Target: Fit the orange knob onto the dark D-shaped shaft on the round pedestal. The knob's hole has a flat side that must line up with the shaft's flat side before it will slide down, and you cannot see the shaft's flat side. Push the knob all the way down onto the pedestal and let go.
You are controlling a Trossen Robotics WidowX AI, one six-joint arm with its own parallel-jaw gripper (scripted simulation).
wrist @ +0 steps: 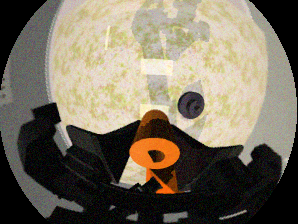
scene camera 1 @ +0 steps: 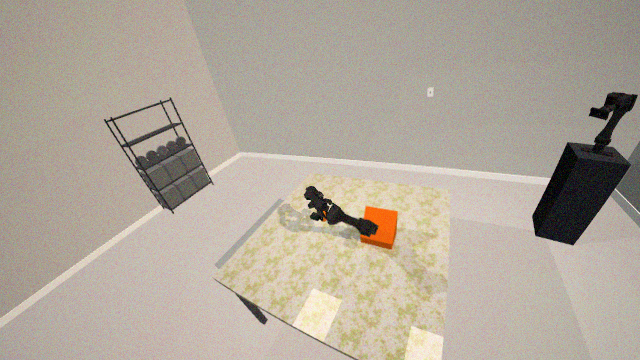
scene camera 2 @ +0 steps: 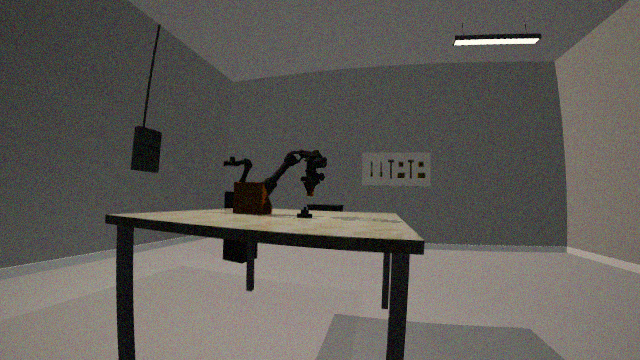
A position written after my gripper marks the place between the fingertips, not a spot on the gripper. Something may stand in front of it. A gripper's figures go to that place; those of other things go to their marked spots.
Labels:
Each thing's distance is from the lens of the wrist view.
my gripper [wrist: 155,125]: 0.10 m
orange knob [wrist: 154,146]: 0.05 m

